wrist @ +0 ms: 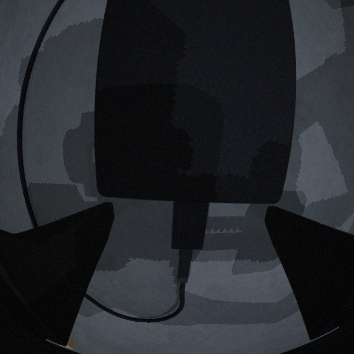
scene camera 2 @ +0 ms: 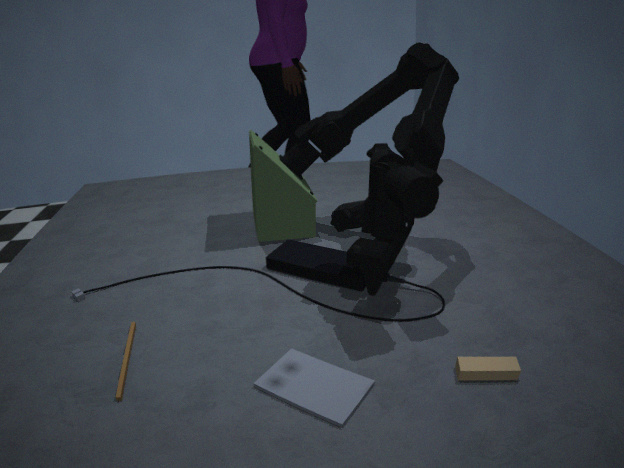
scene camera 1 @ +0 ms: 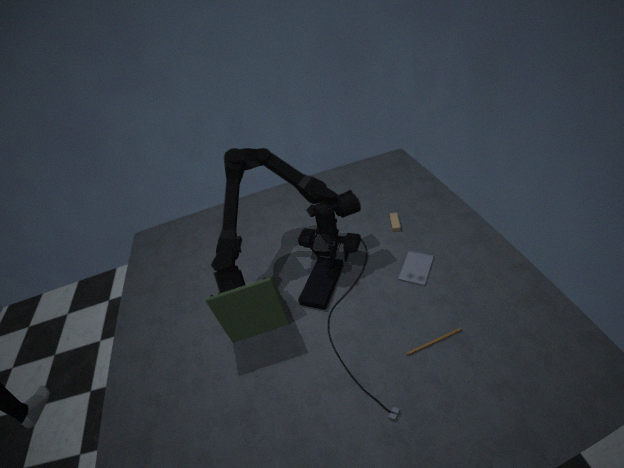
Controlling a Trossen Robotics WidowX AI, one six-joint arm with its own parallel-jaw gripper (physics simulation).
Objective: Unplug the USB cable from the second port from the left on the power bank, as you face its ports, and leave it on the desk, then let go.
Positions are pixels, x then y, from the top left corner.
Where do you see a tan block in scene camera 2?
467, 368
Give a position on a pale flat card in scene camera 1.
At 416, 267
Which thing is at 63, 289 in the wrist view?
My gripper.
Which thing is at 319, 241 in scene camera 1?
My gripper.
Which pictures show my gripper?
The wrist view, scene camera 2 and scene camera 1: all of them.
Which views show the pale flat card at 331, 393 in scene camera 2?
Scene camera 2 and scene camera 1 only.
